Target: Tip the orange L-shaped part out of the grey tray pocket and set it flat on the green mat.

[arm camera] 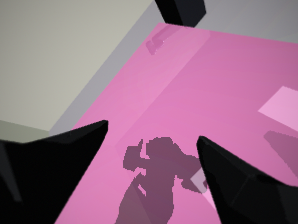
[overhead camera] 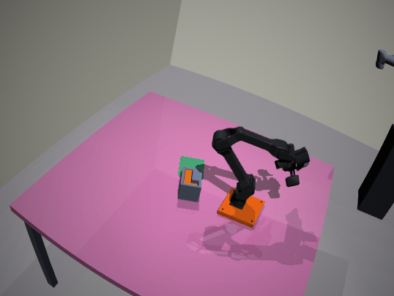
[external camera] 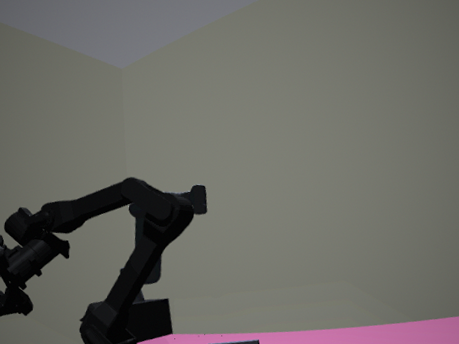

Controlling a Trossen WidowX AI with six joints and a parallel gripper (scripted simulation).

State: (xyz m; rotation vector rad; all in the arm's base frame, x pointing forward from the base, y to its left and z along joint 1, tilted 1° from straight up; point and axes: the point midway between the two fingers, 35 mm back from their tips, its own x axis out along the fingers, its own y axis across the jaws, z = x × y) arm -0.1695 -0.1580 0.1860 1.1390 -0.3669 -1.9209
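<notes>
The orange L-shaped part lies 400 mm ahead of my gripper tip, 220 mm to the left of it and 140 mm below it. The rest, counted from my gripper tip: green mat 460 mm ahead, 60 mm to the left, 200 mm below.
</notes>
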